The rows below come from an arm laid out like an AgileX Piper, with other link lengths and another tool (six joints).
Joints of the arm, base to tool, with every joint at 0 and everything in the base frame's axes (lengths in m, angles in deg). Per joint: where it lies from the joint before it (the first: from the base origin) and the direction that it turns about. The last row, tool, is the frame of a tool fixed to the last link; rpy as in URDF.
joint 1: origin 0 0 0.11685 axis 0 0 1
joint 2: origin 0 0 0 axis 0 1 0
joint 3: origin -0.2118 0 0.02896 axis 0 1 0
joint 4: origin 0.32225 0 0.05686 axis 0.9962 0 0.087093
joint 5: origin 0 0 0 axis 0 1 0
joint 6: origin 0.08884 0 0.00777 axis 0.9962 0 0.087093
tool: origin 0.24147 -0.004 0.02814 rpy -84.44 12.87 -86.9
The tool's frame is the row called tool.
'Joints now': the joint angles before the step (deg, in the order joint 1, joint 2, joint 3, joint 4, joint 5, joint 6). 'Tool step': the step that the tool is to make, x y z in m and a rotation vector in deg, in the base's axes. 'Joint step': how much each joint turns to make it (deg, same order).
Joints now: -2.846 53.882 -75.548 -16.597 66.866 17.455
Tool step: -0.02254 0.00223 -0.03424 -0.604 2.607 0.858
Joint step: -0.001 -6.758 9.009 0.195 0.000 -1.237
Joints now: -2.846 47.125 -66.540 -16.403 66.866 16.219
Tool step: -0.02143 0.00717 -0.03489 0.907 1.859 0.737
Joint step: -0.001 -7.135 8.938 1.197 -0.001 -0.398
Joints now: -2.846 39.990 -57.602 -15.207 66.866 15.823
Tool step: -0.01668 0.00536 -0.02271 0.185 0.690 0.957
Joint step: 0.000 -6.464 6.943 0.869 0.001 -0.931
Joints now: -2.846 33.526 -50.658 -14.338 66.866 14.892
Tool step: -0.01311 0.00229 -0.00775 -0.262 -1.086 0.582
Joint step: 0.001 -6.454 5.200 0.305 0.000 -0.691
